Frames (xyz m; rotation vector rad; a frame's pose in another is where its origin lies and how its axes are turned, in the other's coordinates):
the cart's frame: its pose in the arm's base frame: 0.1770 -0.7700 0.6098 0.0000 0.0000 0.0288
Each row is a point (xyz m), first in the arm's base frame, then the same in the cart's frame.
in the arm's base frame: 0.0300 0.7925 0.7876
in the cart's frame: -0.1019 1.5661 0.1778
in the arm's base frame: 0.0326 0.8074 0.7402
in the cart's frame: -0.0989 1.5809 0.1304
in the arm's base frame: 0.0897 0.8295 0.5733
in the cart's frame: -0.0412 1.6014 -0.0365
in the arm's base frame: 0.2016 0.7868 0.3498
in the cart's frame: 0.0694 1.5554 -0.2600
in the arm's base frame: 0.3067 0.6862 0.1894
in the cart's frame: 0.1716 1.4519 -0.4204
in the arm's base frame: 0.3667 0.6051 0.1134
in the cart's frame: 0.2292 1.3691 -0.4964
